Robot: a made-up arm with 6 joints. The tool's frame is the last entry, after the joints. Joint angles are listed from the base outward.
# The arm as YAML. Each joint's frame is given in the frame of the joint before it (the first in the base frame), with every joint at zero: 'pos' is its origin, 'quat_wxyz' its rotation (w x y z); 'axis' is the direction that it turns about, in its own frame. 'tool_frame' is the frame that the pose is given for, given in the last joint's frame.
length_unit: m
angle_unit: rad
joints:
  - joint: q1
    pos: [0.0, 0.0, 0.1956]
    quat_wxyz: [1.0, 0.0, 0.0, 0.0]
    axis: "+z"
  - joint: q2
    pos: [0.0, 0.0, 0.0]
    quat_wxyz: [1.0, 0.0, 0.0, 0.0]
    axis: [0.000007, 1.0, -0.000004]
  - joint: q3
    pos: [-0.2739, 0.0, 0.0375]
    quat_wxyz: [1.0, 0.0, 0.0, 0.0]
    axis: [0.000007, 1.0, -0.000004]
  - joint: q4
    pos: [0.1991, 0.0, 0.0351]
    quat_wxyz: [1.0, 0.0, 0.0, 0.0]
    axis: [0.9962, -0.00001, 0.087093]
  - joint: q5
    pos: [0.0, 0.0, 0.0]
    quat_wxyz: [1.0, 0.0, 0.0, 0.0]
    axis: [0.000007, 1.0, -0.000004]
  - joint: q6
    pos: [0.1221, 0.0, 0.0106]
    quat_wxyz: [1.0, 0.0, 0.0, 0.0]
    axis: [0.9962, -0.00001, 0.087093]
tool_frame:
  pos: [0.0, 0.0, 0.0]
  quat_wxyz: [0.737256, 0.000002, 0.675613, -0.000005]
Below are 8 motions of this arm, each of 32 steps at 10 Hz.
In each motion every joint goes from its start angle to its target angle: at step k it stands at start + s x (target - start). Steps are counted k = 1, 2, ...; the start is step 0. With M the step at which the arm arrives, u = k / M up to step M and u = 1 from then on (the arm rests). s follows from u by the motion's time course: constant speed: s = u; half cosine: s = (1 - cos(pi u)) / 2; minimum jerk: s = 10 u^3 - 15 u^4 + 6 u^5.
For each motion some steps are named. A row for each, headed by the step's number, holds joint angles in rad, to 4 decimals.
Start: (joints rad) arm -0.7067 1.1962 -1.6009 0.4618 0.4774 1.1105
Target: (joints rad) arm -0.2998 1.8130 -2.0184 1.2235 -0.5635 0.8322
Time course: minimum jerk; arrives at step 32
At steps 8, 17, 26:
8: -0.6646 1.2600 -1.6441 0.5406 0.3697 1.0817
17: -0.4795 1.5406 -1.8340 0.8872 -0.1039 0.9551
26: -0.3196 1.7829 -1.9980 1.1864 -0.5127 0.8458

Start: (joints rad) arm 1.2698 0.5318 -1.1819 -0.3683 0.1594 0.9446
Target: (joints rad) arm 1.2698 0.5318 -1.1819 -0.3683 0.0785 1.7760
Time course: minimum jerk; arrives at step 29
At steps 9, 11, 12, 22, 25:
9: 1.2698 0.5318 -1.1819 -0.3683 0.1451 1.0918
11: 1.2698 0.5318 -1.1819 -0.3683 0.1366 1.1793
12: 1.2698 0.5318 -1.1819 -0.3683 0.1318 1.2286
22: 1.2698 0.5318 -1.1819 -0.3683 0.0862 1.6973
25: 1.2698 0.5318 -1.1819 -0.3683 0.0802 1.7584

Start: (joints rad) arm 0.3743 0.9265 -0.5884 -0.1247 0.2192 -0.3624
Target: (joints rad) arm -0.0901 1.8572 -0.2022 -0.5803 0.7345 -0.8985
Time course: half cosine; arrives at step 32
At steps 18, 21, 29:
18: 0.0968 1.4826 -0.3576 -0.3969 0.5271 -0.6827
21: 0.0326 1.6112 -0.3043 -0.4599 0.5983 -0.7568
29: -0.0801 1.8372 -0.2105 -0.5705 0.7234 -0.8870

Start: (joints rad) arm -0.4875 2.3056 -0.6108 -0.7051 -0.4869 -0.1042
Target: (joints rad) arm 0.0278 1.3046 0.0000 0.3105 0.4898 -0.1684
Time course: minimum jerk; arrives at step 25
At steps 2, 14, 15, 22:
2: -0.4852 2.3011 -0.6080 -0.7005 -0.4825 -0.1045
14: -0.1724 1.6936 -0.2373 -0.0841 0.1103 -0.1435
15: -0.1358 1.6224 -0.1939 -0.0119 0.1798 -0.1480
22: 0.0204 1.3189 -0.0087 0.2960 0.4758 -0.1675

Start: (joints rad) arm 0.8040 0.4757 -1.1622 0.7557 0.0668 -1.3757
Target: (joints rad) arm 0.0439 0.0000 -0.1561 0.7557 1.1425 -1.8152
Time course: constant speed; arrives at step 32
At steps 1, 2, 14, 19, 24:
1: 0.7802 0.4608 -1.1308 0.7557 0.1004 -1.3894
2: 0.7565 0.4460 -1.0993 0.7557 0.1340 -1.4032
14: 0.4715 0.2676 -0.7220 0.7557 0.5374 -1.5680
19: 0.3527 0.1933 -0.5648 0.7557 0.7055 -1.6367
24: 0.2339 0.1189 -0.4076 0.7557 0.8736 -1.7053

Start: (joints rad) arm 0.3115 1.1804 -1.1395 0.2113 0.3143 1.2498
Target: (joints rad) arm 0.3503 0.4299 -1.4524 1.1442 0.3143 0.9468
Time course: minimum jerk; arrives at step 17
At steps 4, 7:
4: 0.3149 1.1139 -1.1672 0.2940 0.3143 1.2229
7: 0.3246 0.9268 -1.2452 0.5266 0.3143 1.1474

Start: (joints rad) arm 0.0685 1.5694 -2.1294 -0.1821 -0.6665 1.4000
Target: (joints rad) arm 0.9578 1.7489 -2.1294 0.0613 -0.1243 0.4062
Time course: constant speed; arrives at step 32
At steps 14, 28, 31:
14: 0.4576 1.6479 -2.1294 -0.0756 -0.4293 0.9652
28: 0.8466 1.7265 -2.1294 0.0309 -0.1921 0.5304
31: 0.9300 1.7433 -2.1294 0.0537 -0.1412 0.4373

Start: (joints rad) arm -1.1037 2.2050 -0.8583 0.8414 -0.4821 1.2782
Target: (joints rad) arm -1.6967 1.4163 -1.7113 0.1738 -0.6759 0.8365
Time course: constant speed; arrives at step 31
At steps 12, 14, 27, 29, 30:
12: -1.3332 1.8997 -1.1885 0.5830 -0.5571 1.1072
14: -1.3715 1.8488 -1.2435 0.5399 -0.5696 1.0787
27: -1.6202 1.5181 -1.6012 0.2599 -0.6509 0.8935
29: -1.6584 1.4672 -1.6563 0.2169 -0.6634 0.8650
30: -1.6776 1.4417 -1.6838 0.1953 -0.6696 0.8507

